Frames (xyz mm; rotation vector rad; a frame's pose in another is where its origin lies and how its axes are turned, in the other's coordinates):
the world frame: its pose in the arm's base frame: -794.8 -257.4 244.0 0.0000 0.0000 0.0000
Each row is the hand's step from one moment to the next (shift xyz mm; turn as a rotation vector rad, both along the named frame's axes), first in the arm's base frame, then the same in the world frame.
Working: the arm's base frame: its pose in the world frame: 794.8 257.4 -244.0 0.0000 0.0000 0.0000

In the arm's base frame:
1: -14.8 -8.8 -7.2 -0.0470 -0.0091 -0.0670
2: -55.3 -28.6 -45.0 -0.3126 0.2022 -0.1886
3: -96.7 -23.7 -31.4 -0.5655 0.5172 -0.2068
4: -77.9 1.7 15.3 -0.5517 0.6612 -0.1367
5: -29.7 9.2 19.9 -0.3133 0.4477 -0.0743
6: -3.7 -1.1 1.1 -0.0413 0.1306 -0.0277
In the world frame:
1: -14.8 -8.8 -7.2 -0.0470 -0.0091 -0.0670
2: -55.3 -28.6 -45.0 -0.3126 0.2022 -0.1886
3: -96.7 -23.7 -31.4 -0.5655 0.5172 -0.2068
4: -77.9 1.7 15.3 -0.5517 0.6612 -0.1367
5: -29.7 9.2 19.9 -0.3133 0.4477 -0.0743
6: -3.7 -1.1 1.1 -0.0413 0.1306 -0.0277

